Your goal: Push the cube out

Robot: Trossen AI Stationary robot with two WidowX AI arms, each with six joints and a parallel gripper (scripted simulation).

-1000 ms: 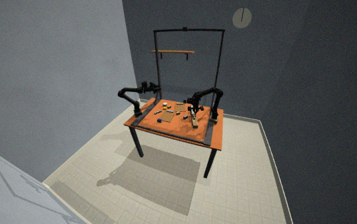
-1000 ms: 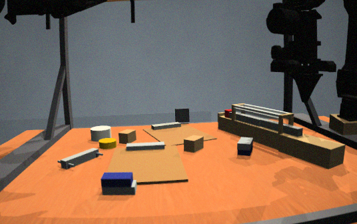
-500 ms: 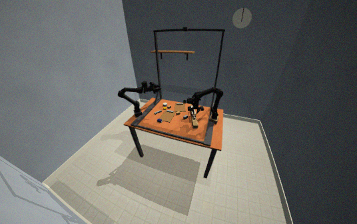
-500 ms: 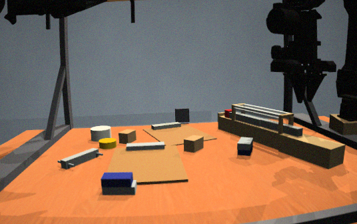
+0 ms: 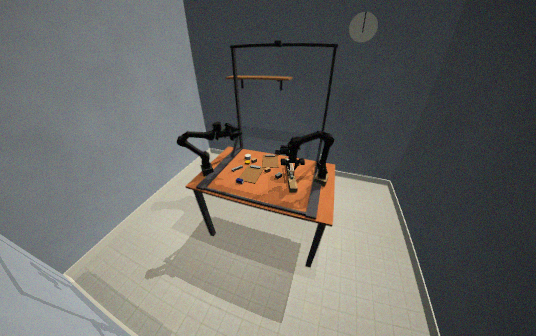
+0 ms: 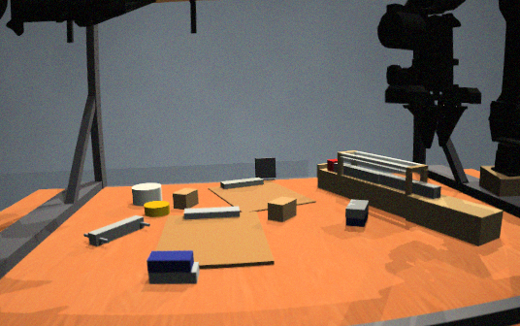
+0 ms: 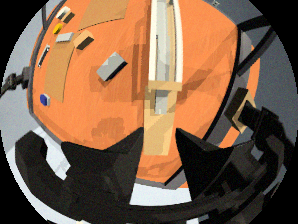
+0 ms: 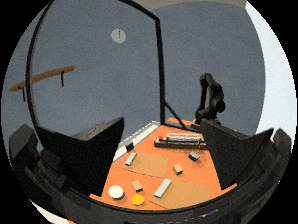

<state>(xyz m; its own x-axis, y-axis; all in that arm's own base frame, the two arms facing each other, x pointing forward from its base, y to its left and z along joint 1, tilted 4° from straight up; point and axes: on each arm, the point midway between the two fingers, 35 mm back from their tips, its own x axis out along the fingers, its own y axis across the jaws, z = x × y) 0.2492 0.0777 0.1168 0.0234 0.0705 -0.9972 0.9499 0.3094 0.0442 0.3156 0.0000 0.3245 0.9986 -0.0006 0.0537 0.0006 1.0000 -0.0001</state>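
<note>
The tan channel is 150 mm behind my left hand, 110 mm below it and 20 mm to the right of it. Also, from my left hand: yellow disc: 440 mm to the right, 250 mm behind, 160 mm below; pegged bar: 510 mm to the right, 160 mm below, 140 mm behind.
</note>
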